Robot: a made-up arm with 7 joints. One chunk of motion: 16 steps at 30 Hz.
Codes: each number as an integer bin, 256 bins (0 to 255) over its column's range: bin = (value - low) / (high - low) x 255, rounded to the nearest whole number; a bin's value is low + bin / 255 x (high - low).
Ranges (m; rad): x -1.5..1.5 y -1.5..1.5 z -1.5..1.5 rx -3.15..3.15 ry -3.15..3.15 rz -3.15..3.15
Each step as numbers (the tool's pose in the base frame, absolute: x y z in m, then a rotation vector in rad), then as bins.
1 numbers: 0.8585 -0.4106 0.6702 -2.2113 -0.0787 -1.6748
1 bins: 200 93 184 38 124 60
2 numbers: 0.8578 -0.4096 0.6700 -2.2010 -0.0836 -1.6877
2 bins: 200 93 184 38 124 59
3 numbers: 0.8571 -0.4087 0.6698 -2.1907 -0.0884 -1.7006
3 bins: 200 93 184 39 124 59
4 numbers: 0.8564 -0.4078 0.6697 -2.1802 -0.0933 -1.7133
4 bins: 200 93 184 39 124 58
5 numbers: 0.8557 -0.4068 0.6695 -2.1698 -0.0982 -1.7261
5 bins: 200 93 184 40 124 58
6 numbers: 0.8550 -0.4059 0.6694 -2.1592 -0.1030 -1.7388
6 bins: 200 93 184 40 123 57
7 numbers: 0.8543 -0.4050 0.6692 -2.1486 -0.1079 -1.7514
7 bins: 200 93 184 41 123 57
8 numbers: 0.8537 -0.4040 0.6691 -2.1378 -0.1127 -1.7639
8 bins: 200 93 184 41 123 56
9 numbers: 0.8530 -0.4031 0.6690 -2.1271 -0.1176 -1.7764
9 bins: 200 93 184 41 123 56
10 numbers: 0.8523 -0.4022 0.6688 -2.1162 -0.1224 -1.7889
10 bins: 200 93 184 42 123 55
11 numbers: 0.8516 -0.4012 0.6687 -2.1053 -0.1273 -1.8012
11 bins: 200 93 184 42 122 55
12 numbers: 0.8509 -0.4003 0.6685 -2.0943 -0.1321 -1.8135
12 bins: 200 93 184 43 122 54
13 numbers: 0.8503 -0.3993 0.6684 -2.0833 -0.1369 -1.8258
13 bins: 200 94 184 43 122 54
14 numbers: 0.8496 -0.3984 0.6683 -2.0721 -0.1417 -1.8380
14 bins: 200 94 184 44 122 53
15 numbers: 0.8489 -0.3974 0.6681 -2.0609 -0.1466 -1.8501
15 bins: 200 94 184 44 122 53
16 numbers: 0.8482 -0.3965 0.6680 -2.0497 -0.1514 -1.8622
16 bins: 200 94 184 45 121 52
